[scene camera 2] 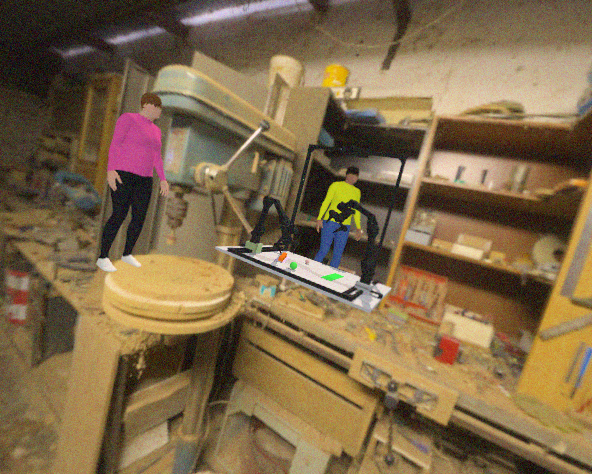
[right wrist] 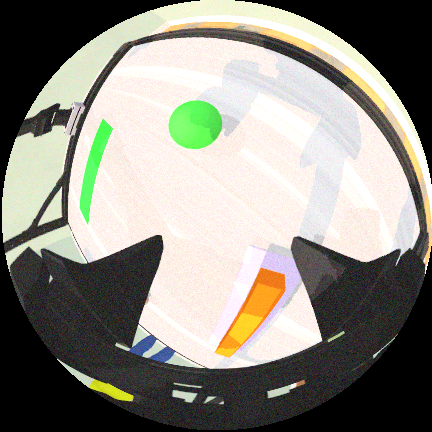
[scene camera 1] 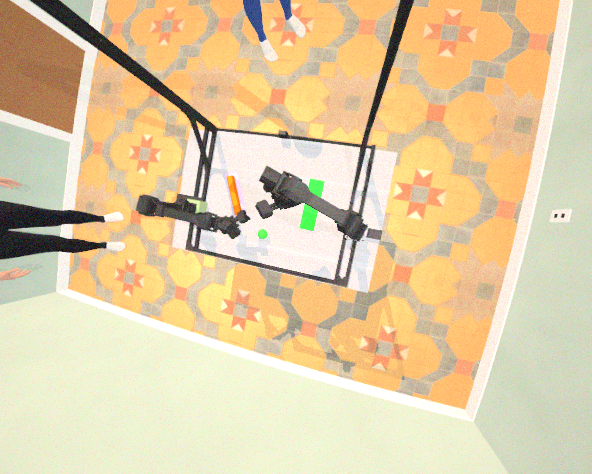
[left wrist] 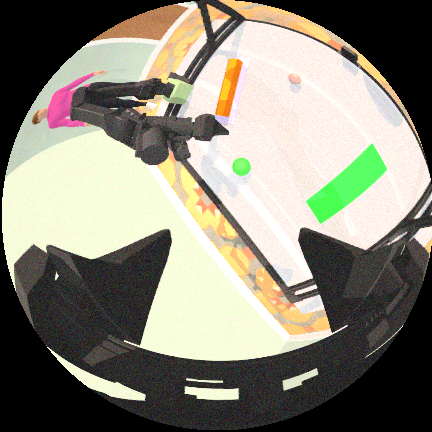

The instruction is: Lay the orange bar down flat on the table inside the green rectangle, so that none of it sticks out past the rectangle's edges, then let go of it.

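Places are measured from the left arm's base along level axes (x left, y back, z up), in metres.
Pixels of known places: left gripper, fingertip midpoint: (scene camera 2: 329, 227) (scene camera 1: 274, 212) (left wrist: 237, 235); right gripper, fingertip midpoint: (scene camera 2: 287, 255) (right wrist: 229, 243) (scene camera 1: 244, 222) (left wrist: 218, 132); left arm's base at its link origin: (scene camera 2: 365, 282) (right wrist: 67, 116); right arm's base at its link origin: (scene camera 2: 254, 242) (scene camera 1: 191, 208) (left wrist: 168, 89).
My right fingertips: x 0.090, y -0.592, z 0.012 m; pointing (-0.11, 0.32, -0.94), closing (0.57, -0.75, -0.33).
Ahead of a thing's pixels: the offset from my right fingertips to its top centre. "pt": to the spot under its first point.
The orange bar @[dx -0.131, dy -0.120, dz -0.042 m] (scene camera 1: 233, 192) (scene camera 2: 283, 256) (left wrist: 229, 89) (right wrist: 252, 312) lies flat on a pale lavender patch @[pt dx -0.048, dy -0.040, dz -0.074 m] (right wrist: 244, 265), outside the green rectangle @[pt dx -0.091, dy +0.330, dz -0.074 m] (scene camera 1: 308, 219) (scene camera 2: 332, 277) (left wrist: 347, 184) (right wrist: 93, 172). My right gripper (right wrist: 229, 243) is open and empty. It hangs above the table near the bar's end; in the right wrist view the bar shows between and below its fingers, closer to the finger at the picture's right. My left gripper (left wrist: 237, 235) is open and empty, high above the table. In scene camera 1 the left arm covers part of the green rectangle.
A green ball @[dx +0.046, dy +0.099, dz -0.021 m] (scene camera 1: 262, 234) (scene camera 2: 293, 265) (left wrist: 241, 166) (right wrist: 195, 124) is on or just above the table, between bar and rectangle. A small pink ball @[dx -0.274, dy +0.036, dz -0.040 m] (left wrist: 294, 78) is near the far edge. A black frame (scene camera 1: 270, 266) surrounds the table area. A pale green block (left wrist: 179, 90) is at the right arm's base.
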